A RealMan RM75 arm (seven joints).
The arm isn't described. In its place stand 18 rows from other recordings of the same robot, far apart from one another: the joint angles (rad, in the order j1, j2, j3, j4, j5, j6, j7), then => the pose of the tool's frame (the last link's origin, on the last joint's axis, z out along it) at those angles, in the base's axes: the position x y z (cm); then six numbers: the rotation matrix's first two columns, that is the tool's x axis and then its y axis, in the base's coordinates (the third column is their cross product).
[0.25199, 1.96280, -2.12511, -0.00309, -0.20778, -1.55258, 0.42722] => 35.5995, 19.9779, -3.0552, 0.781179, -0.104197, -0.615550, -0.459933, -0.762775, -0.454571
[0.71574, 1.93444, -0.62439, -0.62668, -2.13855, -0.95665, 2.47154] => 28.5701, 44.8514, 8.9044, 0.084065, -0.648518, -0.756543, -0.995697, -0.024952, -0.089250
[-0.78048, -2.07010, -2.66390, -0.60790, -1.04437, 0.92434, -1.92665] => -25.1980, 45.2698, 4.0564, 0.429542, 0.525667, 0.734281, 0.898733, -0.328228, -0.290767
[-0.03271, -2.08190, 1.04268, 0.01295, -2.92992, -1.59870, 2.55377] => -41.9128, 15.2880, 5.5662, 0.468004, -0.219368, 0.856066, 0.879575, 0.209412, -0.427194
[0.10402, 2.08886, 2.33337, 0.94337, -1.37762, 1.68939, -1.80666] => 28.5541, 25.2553, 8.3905, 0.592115, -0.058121, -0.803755, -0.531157, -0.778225, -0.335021
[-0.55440, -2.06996, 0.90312, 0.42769, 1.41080, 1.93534, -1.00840] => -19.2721, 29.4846, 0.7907, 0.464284, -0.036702, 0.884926, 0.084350, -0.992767, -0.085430
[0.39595, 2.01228, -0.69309, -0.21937, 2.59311, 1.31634, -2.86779] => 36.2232, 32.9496, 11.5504, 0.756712, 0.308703, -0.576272, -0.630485, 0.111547, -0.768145
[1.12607, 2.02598, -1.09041, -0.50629, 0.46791, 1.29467, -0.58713] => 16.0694, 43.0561, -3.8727, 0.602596, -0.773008, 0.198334, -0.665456, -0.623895, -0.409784
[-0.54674, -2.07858, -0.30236, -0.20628, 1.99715, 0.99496, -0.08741] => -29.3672, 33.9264, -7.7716, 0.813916, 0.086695, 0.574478, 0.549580, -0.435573, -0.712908
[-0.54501, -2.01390, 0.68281, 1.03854, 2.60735, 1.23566, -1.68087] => -32.5779, 38.0133, 10.5832, 0.862676, 0.503517, -0.047537, 0.343889, -0.652901, -0.674878
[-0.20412, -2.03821, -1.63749, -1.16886, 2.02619, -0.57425, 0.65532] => -28.2452, 35.9832, 0.7301, 0.504251, 0.611897, 0.609355, 0.852038, -0.237663, -0.466420
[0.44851, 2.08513, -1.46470, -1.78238, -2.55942, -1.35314, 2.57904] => 11.3515, 35.1049, 4.0059, 0.920288, -0.385486, -0.066866, -0.346474, -0.723606, -0.596951
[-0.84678, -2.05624, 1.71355, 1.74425, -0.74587, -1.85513, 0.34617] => -2.7732, 28.7040, -1.7293, 0.891356, 0.219503, -0.396614, 0.152659, -0.969190, -0.193302
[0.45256, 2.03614, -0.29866, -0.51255, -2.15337, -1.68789, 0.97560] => 31.4701, 28.8486, 2.3708, 0.799107, -0.155560, -0.580715, -0.400172, -0.858497, -0.320695
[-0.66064, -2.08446, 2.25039, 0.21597, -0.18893, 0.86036, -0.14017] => -24.0187, 37.0300, -9.8951, 0.927802, -0.088669, 0.362384, 0.209275, -0.680435, -0.702290
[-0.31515, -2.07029, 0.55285, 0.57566, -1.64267, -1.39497, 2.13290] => -33.3262, 31.0663, 6.2883, 0.673877, 0.045477, 0.737443, 0.640209, -0.534169, -0.552083
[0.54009, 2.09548, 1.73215, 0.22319, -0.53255, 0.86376, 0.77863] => 29.6296, 37.1229, -5.0920, -0.598548, 0.281196, 0.750113, 0.781484, 0.410836, 0.469570
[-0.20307, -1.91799, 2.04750, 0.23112, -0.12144, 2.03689, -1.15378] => -28.9930, 20.9946, 6.0255, -0.039112, 0.090359, 0.995141, 0.570408, -0.815675, 0.096482
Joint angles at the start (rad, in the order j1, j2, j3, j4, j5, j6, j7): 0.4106, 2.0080, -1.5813, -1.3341, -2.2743, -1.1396, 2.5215
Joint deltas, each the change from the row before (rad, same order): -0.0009, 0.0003, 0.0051, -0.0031, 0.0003, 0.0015, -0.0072; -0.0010, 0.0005, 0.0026, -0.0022, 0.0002, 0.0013, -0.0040; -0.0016, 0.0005, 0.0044, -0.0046, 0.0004, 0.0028, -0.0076; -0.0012, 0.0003, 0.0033, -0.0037, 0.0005, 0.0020, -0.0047; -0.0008, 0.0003, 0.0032, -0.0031, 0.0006, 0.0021, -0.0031; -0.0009, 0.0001, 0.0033, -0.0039, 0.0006, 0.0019, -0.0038; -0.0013, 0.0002, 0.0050, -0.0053, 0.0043, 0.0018, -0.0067; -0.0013, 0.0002, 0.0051, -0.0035, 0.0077, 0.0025, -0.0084; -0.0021, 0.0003, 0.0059, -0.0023, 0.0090, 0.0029, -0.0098; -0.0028, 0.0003, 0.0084, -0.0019, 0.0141, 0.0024, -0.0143; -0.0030, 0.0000, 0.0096, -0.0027, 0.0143, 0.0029, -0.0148
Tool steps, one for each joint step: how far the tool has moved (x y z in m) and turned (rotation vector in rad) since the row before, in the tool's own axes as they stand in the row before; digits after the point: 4 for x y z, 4 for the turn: -0.0009, -0.0009, -0.0011, 0.0033, -0.0063, -0.0049; -0.0005, -0.0004, -0.0005, 0.0018, -0.0040, -0.0027; -0.0011, -0.0007, -0.0011, 0.0038, -0.0078, -0.0061; -0.0009, -0.0005, -0.0009, 0.0028, -0.0060, -0.0037; -0.0009, -0.0005, -0.0008, 0.0027, -0.0058, -0.0021; -0.0010, -0.0006, -0.0009, 0.0029, -0.0061, -0.0032; -0.0016, -0.0004, -0.0014, 0.0013, -0.0098, -0.0040; -0.0015, -0.0003, -0.0011, -0.0008, -0.0110, -0.0029; -0.0011, -0.0005, -0.0011, -0.0011, -0.0114, -0.0017; -0.0012, -0.0006, -0.0015, -0.0033, -0.0147, -0.0015; -0.0015, -0.0010, -0.0018, -0.0018, -0.0163, -0.0017
